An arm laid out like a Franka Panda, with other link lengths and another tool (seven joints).
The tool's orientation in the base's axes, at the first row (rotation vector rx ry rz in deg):
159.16 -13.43 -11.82
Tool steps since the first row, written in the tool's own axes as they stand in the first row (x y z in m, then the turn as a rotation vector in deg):
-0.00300 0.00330 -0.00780 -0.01 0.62 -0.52
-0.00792 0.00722 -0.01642 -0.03 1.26 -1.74
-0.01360 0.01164 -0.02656 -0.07 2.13 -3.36
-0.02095 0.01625 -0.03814 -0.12 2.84 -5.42
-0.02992 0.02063 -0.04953 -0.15 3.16 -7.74
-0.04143 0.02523 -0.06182 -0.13 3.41 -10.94
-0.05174 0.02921 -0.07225 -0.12 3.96 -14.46
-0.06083 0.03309 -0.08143 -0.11 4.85 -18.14
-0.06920 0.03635 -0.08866 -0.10 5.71 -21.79
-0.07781 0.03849 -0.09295 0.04 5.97 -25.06
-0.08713 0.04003 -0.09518 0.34 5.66 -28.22
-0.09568 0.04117 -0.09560 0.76 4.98 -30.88
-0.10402 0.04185 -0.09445 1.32 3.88 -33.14
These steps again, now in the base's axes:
-0.00205 0.00004 0.00875 -0.01 -0.40 0.70
-0.00591 0.00013 0.01870 0.10 -0.60 2.06
-0.01033 0.00039 0.03032 0.21 -0.87 3.88
-0.01615 0.00125 0.04353 0.42 -0.85 6.05
-0.02356 0.00257 0.05668 0.74 -0.38 8.32
-0.03332 0.00445 0.07103 1.28 0.42 11.38
-0.04214 0.00608 0.08329 1.81 1.05 14.85
-0.04997 0.00717 0.09422 2.33 1.42 18.58
-0.05735 0.00806 0.10304 2.84 1.81 22.27
-0.06531 0.00908 0.10875 3.50 2.61 25.39
-0.07424 0.01012 0.11243 4.38 3.87 28.19
-0.08266 0.01079 0.11419 5.33 5.28 30.37
-0.09109 0.01135 0.11431 6.42 6.93 32.03

